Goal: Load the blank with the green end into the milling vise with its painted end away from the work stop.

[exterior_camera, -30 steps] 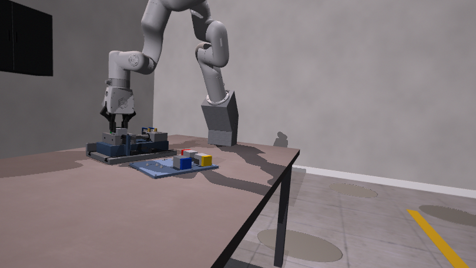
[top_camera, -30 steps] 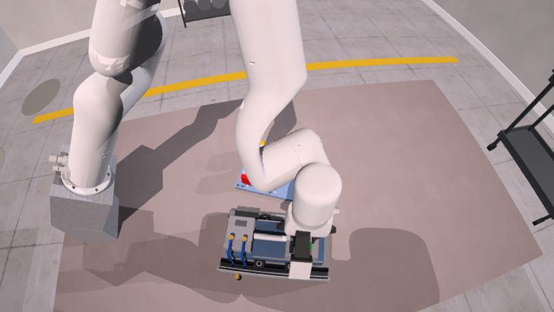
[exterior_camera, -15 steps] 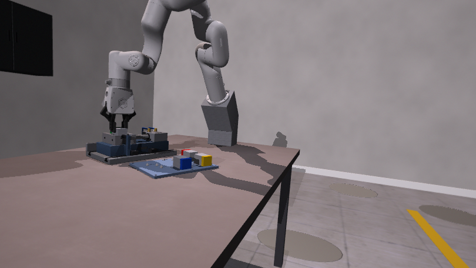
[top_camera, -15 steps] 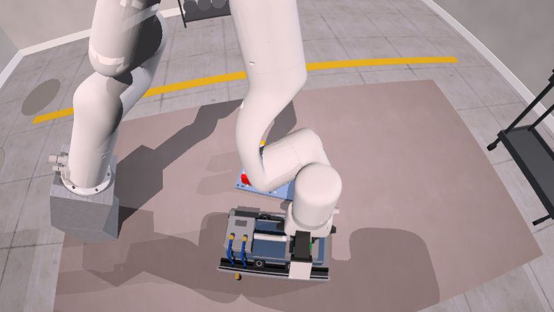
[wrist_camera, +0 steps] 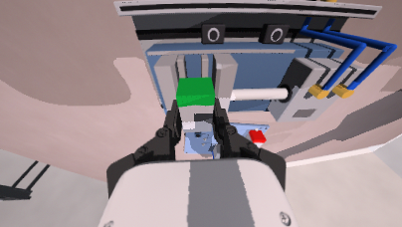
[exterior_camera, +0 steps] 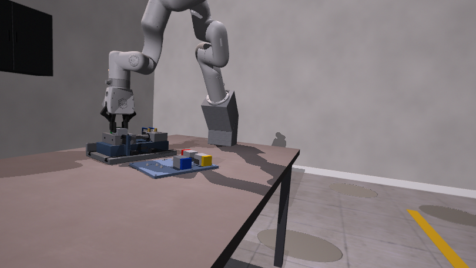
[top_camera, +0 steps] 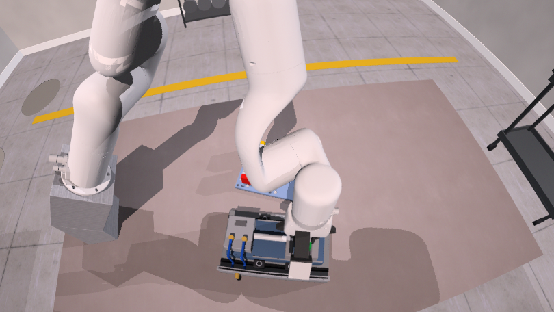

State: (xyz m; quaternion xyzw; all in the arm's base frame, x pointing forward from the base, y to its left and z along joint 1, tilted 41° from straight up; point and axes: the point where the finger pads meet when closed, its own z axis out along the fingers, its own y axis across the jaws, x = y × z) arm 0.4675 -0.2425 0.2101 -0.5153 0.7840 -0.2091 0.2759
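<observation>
The green-ended blank lies 2 cm below my hand. Round my hand: moving jaw (3 cm behind, 1 cm to the left, 4 cm below); work stop rod (2 cm ahead, 4 cm to the left, 3 cm below); fixed jaw (3 cm ahead, 1 cm to the right, 4 cm below).
</observation>
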